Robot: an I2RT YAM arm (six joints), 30 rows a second.
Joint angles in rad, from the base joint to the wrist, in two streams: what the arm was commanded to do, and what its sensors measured. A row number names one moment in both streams.
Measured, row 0: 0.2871, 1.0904, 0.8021, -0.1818, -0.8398, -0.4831
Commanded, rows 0 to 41: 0.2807, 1.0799, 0.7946, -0.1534, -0.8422, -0.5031; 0.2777, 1.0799, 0.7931, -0.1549, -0.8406, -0.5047; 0.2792, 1.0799, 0.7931, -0.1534, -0.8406, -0.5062; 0.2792, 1.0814, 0.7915, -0.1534, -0.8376, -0.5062; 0.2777, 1.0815, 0.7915, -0.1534, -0.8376, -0.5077; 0.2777, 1.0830, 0.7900, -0.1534, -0.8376, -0.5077; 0.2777, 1.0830, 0.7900, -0.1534, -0.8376, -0.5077; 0.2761, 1.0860, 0.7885, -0.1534, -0.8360, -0.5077; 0.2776, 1.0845, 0.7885, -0.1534, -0.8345, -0.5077; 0.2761, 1.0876, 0.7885, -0.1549, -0.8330, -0.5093; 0.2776, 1.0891, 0.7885, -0.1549, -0.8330, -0.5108; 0.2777, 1.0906, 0.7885, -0.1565, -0.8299, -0.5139; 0.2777, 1.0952, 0.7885, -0.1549, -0.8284, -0.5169; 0.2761, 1.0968, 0.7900, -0.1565, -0.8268, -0.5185; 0.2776, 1.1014, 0.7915, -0.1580, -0.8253, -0.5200; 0.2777, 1.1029, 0.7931, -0.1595, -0.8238, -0.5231; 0.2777, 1.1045, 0.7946, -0.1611, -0.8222, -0.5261; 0.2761, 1.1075, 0.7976, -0.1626, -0.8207, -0.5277; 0.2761, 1.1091, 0.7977, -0.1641, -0.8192, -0.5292; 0.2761, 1.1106, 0.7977, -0.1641, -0.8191, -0.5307; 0.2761, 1.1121, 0.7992, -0.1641, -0.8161, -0.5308; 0.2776, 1.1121, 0.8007, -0.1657, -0.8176, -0.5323; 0.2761, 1.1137, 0.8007, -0.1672, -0.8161, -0.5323; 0.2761, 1.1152, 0.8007, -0.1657, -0.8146, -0.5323; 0.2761, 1.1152, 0.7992, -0.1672, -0.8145, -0.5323; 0.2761, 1.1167, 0.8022, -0.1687, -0.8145, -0.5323; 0.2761, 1.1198, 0.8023, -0.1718, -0.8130, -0.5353; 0.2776, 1.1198, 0.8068, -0.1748, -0.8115, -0.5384; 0.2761, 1.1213, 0.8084, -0.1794, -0.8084, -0.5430; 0.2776, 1.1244, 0.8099, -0.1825, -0.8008, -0.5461; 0.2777, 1.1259, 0.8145, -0.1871, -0.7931, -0.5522; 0.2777, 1.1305, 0.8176, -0.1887, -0.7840, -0.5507; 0.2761, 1.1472, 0.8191, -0.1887, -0.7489, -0.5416; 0.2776, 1.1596, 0.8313, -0.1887, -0.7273, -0.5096; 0.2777, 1.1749, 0.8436, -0.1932, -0.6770, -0.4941; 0.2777, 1.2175, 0.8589, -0.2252, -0.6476, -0.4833; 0.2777, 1.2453, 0.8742, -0.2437, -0.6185, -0.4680; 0.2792, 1.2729, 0.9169, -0.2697, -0.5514, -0.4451; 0.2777, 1.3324, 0.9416, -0.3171, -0.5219, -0.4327; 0.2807, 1.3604, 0.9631, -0.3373, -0.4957, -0.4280; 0.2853, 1.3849, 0.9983, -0.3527, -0.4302, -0.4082; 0.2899, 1.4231, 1.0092, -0.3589, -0.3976, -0.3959
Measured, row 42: 0.2825, 1.3697, 0.9333, -0.2852, -0.5591, -0.4530
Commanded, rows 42 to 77: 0.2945, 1.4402, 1.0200, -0.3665, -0.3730, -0.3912; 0.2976, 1.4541, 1.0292, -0.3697, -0.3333, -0.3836; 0.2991, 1.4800, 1.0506, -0.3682, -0.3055, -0.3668; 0.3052, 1.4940, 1.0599, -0.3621, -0.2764, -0.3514; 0.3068, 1.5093, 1.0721, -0.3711, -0.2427, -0.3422; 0.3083, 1.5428, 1.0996, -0.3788, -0.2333, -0.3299; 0.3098, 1.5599, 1.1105, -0.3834, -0.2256, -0.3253; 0.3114, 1.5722, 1.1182, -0.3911, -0.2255, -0.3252; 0.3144, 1.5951, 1.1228, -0.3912, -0.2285, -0.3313; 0.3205, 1.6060, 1.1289, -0.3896, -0.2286, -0.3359; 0.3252, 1.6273, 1.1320, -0.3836, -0.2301, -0.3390; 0.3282, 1.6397, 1.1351, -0.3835, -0.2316, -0.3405; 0.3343, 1.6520, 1.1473, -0.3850, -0.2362, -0.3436; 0.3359, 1.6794, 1.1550, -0.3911, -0.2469, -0.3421; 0.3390, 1.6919, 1.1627, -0.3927, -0.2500, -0.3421; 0.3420, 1.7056, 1.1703, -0.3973, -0.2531, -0.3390; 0.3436, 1.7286, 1.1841, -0.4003, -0.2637, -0.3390; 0.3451, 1.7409, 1.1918, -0.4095, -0.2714, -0.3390; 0.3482, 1.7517, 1.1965, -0.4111, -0.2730, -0.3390; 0.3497, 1.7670, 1.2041, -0.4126, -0.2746, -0.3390; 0.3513, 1.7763, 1.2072, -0.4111, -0.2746, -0.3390; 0.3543, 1.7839, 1.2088, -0.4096, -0.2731, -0.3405; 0.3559, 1.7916, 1.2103, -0.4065, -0.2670, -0.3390; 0.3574, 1.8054, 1.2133, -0.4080, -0.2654, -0.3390; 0.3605, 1.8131, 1.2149, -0.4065, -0.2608, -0.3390; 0.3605, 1.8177, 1.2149, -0.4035, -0.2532, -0.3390; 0.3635, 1.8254, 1.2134, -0.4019, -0.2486, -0.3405; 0.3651, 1.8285, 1.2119, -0.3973, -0.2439, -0.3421; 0.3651, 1.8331, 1.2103, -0.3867, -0.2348, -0.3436; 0.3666, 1.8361, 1.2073, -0.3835, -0.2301, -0.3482; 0.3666, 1.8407, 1.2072, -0.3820, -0.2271, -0.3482; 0.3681, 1.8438, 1.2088, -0.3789, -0.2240, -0.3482; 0.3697, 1.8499, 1.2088, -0.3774, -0.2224, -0.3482; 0.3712, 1.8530, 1.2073, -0.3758, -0.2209, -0.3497; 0.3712, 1.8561, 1.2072, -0.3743, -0.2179, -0.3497; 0.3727, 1.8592, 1.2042, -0.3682, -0.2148, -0.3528
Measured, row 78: 0.3645, 1.8496, 1.1763, -0.3916, -0.2314, -0.3477
